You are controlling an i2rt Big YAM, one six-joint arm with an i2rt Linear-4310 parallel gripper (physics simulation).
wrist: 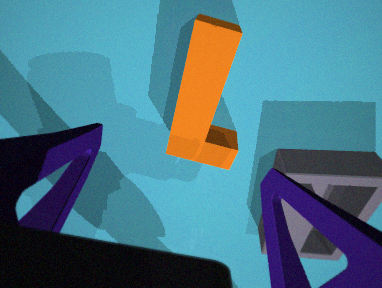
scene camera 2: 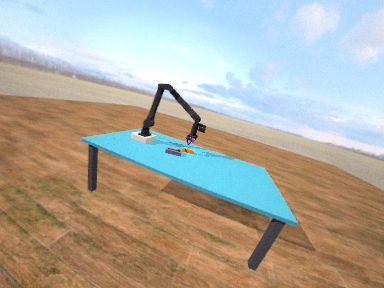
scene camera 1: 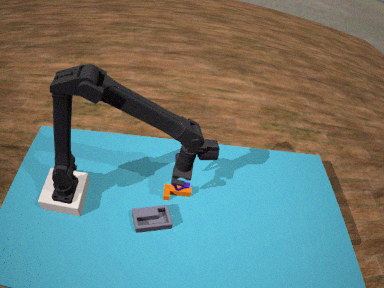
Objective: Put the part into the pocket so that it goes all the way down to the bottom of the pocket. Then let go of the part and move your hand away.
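Seen in the pictures: gripper, fingertip midpoint: [wrist: 189, 156] [scene camera 2: 190, 144] [scene camera 1: 179, 180]; arm's base, origin of the base link: [scene camera 2: 144, 134] [scene camera 1: 65, 189].
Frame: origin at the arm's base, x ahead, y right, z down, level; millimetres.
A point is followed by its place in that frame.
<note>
The orange L-shaped part [scene camera 1: 167, 194] {z 27, x 411, y -74 mm} [scene camera 2: 188, 150] {z 34, x 453, y -98 mm} [wrist: 207, 75] {z 27, x 475, y -109 mm} lies flat on the table. In the wrist view its long leg points up and its short foot is at the lower right. The grey block with the pocket [scene camera 1: 145, 210] {z 21, x 332, y 19 mm} [scene camera 2: 173, 151] {z 27, x 371, y 83 mm} [wrist: 325, 162] {z 37, x 424, y 16 mm} sits beside it. The pocket shows no part inside; the right finger hides some of the block in the wrist view. My gripper [scene camera 1: 181, 186] {z -31, x 449, y -109 mm} [scene camera 2: 190, 141] {z -31, x 449, y -109 mm} [wrist: 189, 156] {z -31, x 449, y -109 mm} is open and empty, low above the part. In the wrist view the foot end lies between the purple fingertips, with the long leg extending beyond them.
The arm's white base [scene camera 1: 61, 205] {z 1, x 4, y 73 mm} [scene camera 2: 143, 137] {z 3, x 40, y 74 mm} stands at the left end of the blue table [scene camera 1: 250, 240] {z 57, x 752, y 99 mm} [scene camera 2: 220, 180] {z 57, x 822, y 222 mm}. The block is close to the right finger's side in the wrist view. Arm shadows cross the table.
</note>
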